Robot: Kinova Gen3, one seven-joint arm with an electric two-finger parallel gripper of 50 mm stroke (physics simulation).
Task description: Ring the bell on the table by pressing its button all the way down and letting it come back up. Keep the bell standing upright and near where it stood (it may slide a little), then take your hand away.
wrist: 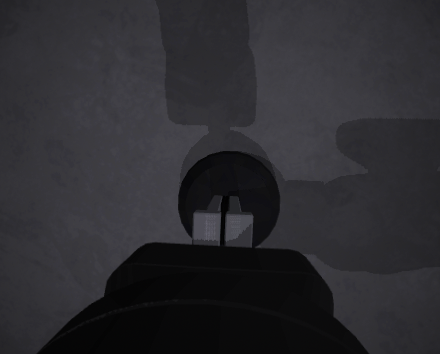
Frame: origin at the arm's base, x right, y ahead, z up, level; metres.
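Seen in the pictures: gripper, fingertip midpoint: (225,212).
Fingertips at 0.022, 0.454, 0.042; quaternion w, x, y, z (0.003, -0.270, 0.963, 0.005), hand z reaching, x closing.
Note:
A point is followed by its place in that frame, as x, y, z.
The bell (230,172) {0.033, 0.431, 0.017} is a dark round dome in the middle of the wrist view, standing upright on the grey table. My gripper (225,212) {0.022, 0.454, 0.042} is shut, with its two pale fingertips side by side and nothing between them. The fingertips are over the middle of the bell and hide its centre and near part. The button does not show, and I cannot tell whether the fingertips touch it.
The dim grey table (90,125) {0.158, 0.467, -0.021} surrounds the bell. Shadows of the arm and gripper lie on it beyond the bell and to the right. The dark gripper body fills the bottom of the view and hides the table there.

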